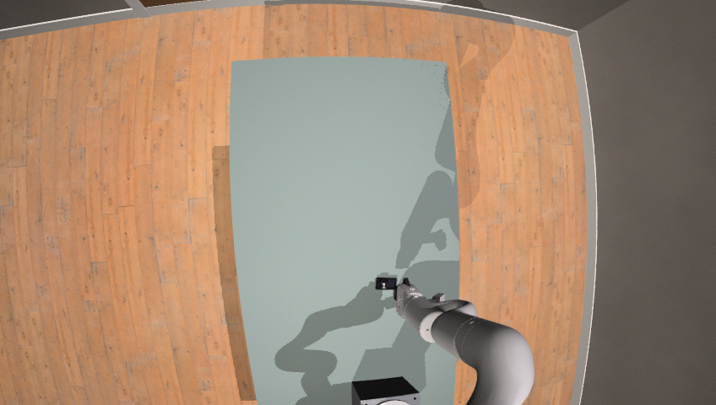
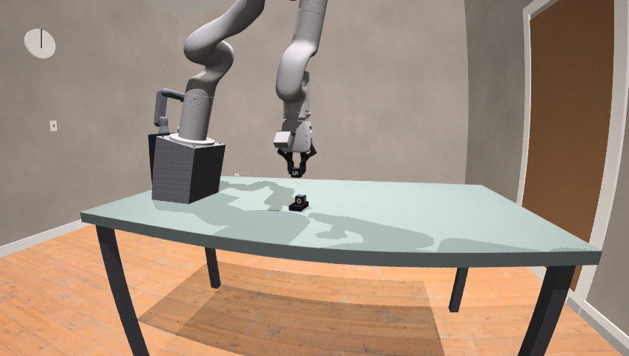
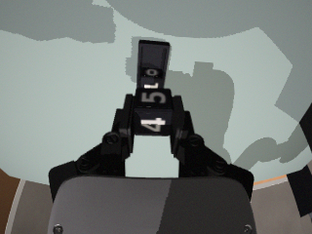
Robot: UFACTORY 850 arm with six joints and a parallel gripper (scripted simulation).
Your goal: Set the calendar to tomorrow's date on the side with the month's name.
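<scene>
Now: hand 10 mm to the right of the black tray and 130 mm above it. Round my hand: black cube 20 mm below.
</scene>
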